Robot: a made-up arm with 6 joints.
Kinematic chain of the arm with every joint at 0, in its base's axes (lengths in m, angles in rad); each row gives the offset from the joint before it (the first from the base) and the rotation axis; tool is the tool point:
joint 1: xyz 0 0 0.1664 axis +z
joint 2: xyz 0 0.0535 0 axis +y
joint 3: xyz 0 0 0.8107 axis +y
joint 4: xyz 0 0 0.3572 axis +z
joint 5: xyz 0 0 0 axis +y
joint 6: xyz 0 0 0.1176 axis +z
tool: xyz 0 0 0
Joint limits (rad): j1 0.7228..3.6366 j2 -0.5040..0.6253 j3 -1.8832..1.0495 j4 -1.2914..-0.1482 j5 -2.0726..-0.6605 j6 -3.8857..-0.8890
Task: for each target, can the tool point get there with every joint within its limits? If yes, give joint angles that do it. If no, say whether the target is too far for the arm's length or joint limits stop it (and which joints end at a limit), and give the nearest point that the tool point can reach.
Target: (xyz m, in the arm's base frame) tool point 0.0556 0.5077 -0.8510
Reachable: no: joint limits stop it (at a limit: joint 1, joint 2, joint 3, joint 4) | nearest point 0.5721 0.2319 0.5015 | short by 1.474 m
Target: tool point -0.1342 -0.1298 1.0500
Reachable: yes | joints 1.7389 0.3089 -1.4087 -1.0282 -1.5116 -2.1457
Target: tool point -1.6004 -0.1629 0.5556
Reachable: no: too far | nearest point -0.9276 -0.0944 0.7968 | short by 0.718 m
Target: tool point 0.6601 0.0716 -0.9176
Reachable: no: joint limits stop it (at a limit: joint 2, joint 3, joint 4) | nearest point 0.6387 0.0693 0.4990 | short by 1.417 m
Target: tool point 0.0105 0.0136 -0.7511
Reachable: no: joint limits stop it (at a limit: joint 1, joint 2, joint 3, joint 4) | nearest point 0.5514 0.2187 0.5094 | short by 1.387 m
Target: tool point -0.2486 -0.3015 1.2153
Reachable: yes | joints 1.2546 -0.1927 -0.2883 -0.9204 -1.8840 -1.3103
